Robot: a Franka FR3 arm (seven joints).
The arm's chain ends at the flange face. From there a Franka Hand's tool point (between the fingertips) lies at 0.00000 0.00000 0.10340 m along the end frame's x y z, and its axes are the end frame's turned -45 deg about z.
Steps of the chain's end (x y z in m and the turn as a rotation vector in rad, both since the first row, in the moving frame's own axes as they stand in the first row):
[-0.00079, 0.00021, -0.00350, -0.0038, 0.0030, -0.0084]
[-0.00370, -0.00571, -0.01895, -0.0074, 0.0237, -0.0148]
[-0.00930, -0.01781, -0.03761, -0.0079, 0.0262, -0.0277]
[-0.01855, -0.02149, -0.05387, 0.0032, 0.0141, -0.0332]
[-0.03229, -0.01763, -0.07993, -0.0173, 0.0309, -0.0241]
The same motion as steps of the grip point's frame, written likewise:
[-0.00076, 0.00009, -0.00350, -0.0048, -0.0006, -0.0084]
[0.00263, -0.00439, -0.01898, -0.0220, 0.0115, -0.0148]
[0.00739, -0.01670, -0.03765, -0.0241, 0.0129, -0.0277]
[0.00336, -0.02754, -0.05388, -0.0077, 0.0122, -0.0332]
[-0.00933, -0.03179, -0.07999, -0.0341, 0.0096, -0.0241]

